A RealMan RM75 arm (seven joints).
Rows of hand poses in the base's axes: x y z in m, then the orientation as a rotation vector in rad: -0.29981 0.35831 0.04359 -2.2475 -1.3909 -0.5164; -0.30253 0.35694 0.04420 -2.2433 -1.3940 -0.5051; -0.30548 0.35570 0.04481 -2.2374 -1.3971 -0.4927; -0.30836 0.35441 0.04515 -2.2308 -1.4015 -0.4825; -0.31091 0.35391 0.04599 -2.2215 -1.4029 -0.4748; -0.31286 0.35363 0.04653 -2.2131 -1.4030 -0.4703; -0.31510 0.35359 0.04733 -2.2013 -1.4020 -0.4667; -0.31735 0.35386 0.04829 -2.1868 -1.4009 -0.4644; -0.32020 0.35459 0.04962 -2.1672 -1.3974 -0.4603; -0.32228 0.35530 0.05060 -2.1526 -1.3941 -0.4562; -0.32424 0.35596 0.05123 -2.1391 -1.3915 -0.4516; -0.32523 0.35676 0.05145 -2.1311 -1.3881 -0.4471; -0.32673 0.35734 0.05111 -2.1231 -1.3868 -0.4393; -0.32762 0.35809 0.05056 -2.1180 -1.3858 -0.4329; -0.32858 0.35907 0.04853 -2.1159 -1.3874 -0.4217; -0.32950 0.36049 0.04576 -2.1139 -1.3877 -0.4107; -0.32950 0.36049 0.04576 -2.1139 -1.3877 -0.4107; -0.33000 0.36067 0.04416 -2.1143 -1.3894 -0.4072; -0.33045 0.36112 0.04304 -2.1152 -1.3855 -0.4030; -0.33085 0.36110 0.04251 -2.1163 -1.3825 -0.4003
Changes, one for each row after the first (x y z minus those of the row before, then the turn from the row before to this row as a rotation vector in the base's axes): -0.00272 -0.00137 0.00061 -0.0010 0.0073 0.0058; -0.00295 -0.00124 0.00061 -0.0001 0.0085 0.0069; -0.00288 -0.00129 0.00034 0.0003 0.0066 0.0075; -0.00255 -0.00050 0.00084 0.0043 0.0068 0.0068; -0.00195 -0.00028 0.00054 0.0051 0.0049 0.0051; -0.00224 -0.00004 0.00080 0.0084 0.0056 0.0061; -0.00225 0.00027 0.00096 0.0107 0.0054 0.0071; -0.00285 0.00073 0.00133 0.0152 0.0088 0.0088; -0.00208 0.00071 0.00098 0.0114 0.0075 0.0065; -0.00196 0.00066 0.00063 0.0101 0.0073 0.0064; -0.00099 0.00080 0.00022 0.0064 0.0063 0.0033; -0.00150 0.00058 -0.00034 0.0045 0.0076 0.0051; -0.00089 0.00075 -0.00055 0.0025 0.0059 0.0035; -0.00096 0.00098 -0.00203 -0.0023 0.0072 0.0045; -0.00092 0.00142 -0.00277 -0.0018 0.0076 0.0037; 0.00000 0.00000 0.00000 0.0000 0.0000 0.0000; -0.00050 0.00018 -0.00160 -0.0021 0.0015 0.0015; -0.00045 0.00045 -0.00112 -0.0001 0.0043 -0.0015; -0.00040 -0.00002 -0.00053 -0.0002 0.0029 -0.0015
